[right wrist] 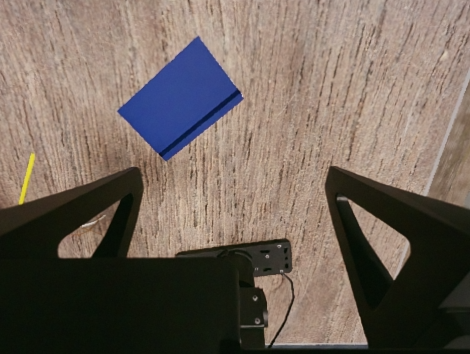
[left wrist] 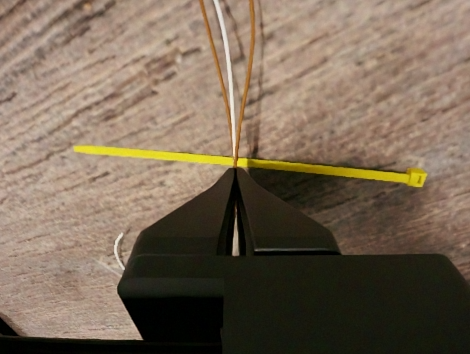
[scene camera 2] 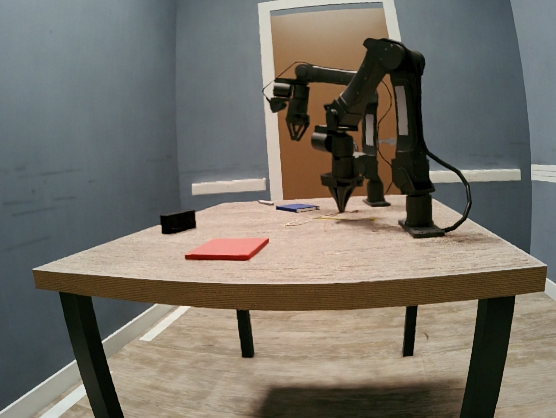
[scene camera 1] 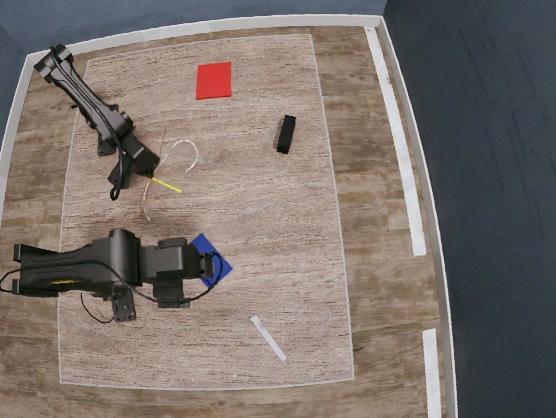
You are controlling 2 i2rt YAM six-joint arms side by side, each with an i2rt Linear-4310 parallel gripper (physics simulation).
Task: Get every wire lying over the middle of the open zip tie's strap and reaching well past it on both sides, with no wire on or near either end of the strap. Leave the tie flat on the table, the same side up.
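Frame: origin at the left arm's base, x left, y back, z up, level; millimetres.
Seen in the pictures: left gripper, fingertip midpoint: (left wrist: 235,177) (scene camera 2: 341,212) (scene camera 1: 152,176); right gripper, fingertip midpoint: (right wrist: 234,176) (scene camera 2: 295,140); left arm's base, origin of the base link: (scene camera 2: 419,229); right arm's base, origin of the base link: (right wrist: 234,260) (scene camera 2: 376,203) (scene camera 1: 120,288).
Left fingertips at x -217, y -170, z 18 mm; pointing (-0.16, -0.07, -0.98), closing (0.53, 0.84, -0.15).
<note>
Offsets run from my left fingertips to a thing's middle.
The yellow zip tie (scene camera 1: 167,185) (scene camera 2: 356,218) (left wrist: 150,154) (right wrist: 26,180) lies open and straight, its head at the right end in the left wrist view. My left gripper (scene camera 2: 342,210) (left wrist: 235,177) is shut on a bundle of wires, its tips beside the strap's middle and low over the table. A white wire (scene camera 1: 196,150) (left wrist: 227,60) and two orange wires (left wrist: 215,55) (left wrist: 251,45) converge at the tips and cross the strap near its middle. In scene camera 1 wires stretch out on both sides; the arm hides the crossing. My right gripper (scene camera 2: 297,138) (right wrist: 234,176) is open and empty, high above the table.
A blue book @[dy -143, dx -280, dz -12 mm] (scene camera 1: 200,245) (scene camera 2: 297,207) (right wrist: 175,95) lies below and ahead of my right gripper. A red flat block @[dy -222, dx +335, dz -13 mm] (scene camera 1: 214,81) (scene camera 2: 227,249), a black block @[dy -431, dx +66, dz +7 mm] (scene camera 1: 286,134) (scene camera 2: 178,221) and a white strip @[dy -286, dx -520, dz -13 mm] (scene camera 1: 268,337) lie farther away.
</note>
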